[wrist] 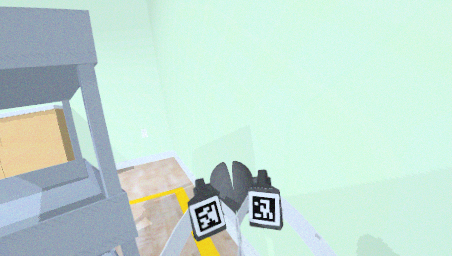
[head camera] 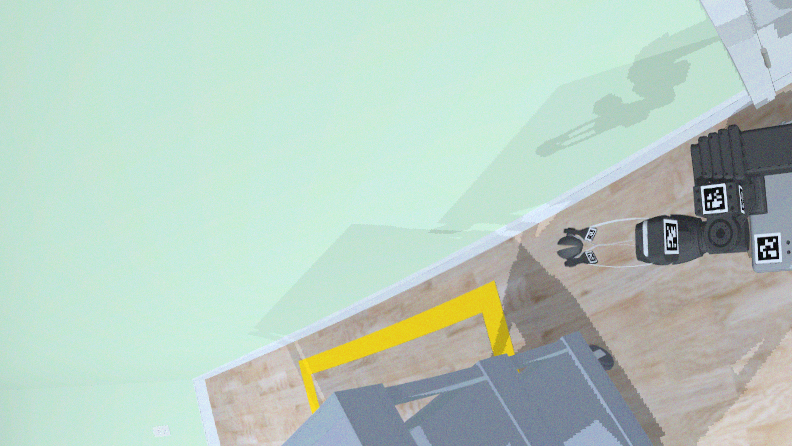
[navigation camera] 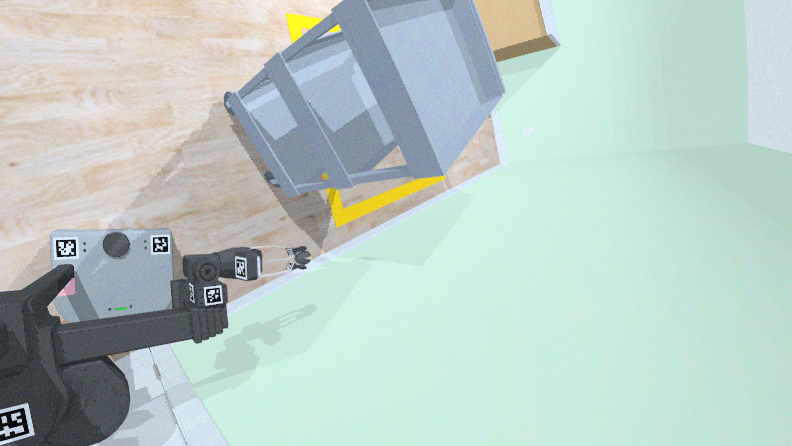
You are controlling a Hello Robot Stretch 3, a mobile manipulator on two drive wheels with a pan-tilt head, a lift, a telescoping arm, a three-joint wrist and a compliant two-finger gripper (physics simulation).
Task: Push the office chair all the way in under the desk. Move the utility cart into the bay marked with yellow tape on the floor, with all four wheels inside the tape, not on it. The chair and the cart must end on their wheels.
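Places are measured from the robot's base along level axes (x ahead, y up, z right), in metres.
Where they show: gripper, fingertip midpoint: [head camera: 558, 248] [navigation camera: 309, 257]; robot's base, link origin: [navigation camera: 116, 243].
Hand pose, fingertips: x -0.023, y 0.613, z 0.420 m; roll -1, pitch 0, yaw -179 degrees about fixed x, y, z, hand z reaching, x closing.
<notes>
Things, the pixels of their top centre, and the offset from my fingertips. "pt": a spot on its surface instead.
- yellow tape, surface spot: [head camera: 399, 335] pt dx +0.250, dy -0.612, dz +0.988 m
- wheel, top centre: [head camera: 593, 357] [navigation camera: 277, 179] dx +0.267, dy -0.521, dz +0.184 m
The grey utility cart [head camera: 360, 415] [navigation camera: 432, 83] [wrist: 45, 40] stands upright, partly over the bay of yellow tape [head camera: 399, 335] [navigation camera: 387, 200] [wrist: 182, 200]. In the navigation camera, two wheels at its near end, one wheel [navigation camera: 228, 102] and another wheel [navigation camera: 271, 178], are on the floor outside the tape. Its other wheels are hidden. My gripper [head camera: 569, 248] [navigation camera: 302, 258] [wrist: 230, 179] is shut, with nothing between the fingertips. It is apart from the cart, beyond the bay's near corner and close to the wall. The office chair and the desk do not show in the current views.
The green wall [head camera: 277, 138] [navigation camera: 526, 304] [wrist: 325, 100] runs along the bay, with a white baseboard. A wooden cabinet [navigation camera: 515, 24] [wrist: 35, 140] stands beyond the cart. My base [navigation camera: 138, 277] is on the near side. A white door [head camera: 726, 33] is close by my arm.
</notes>
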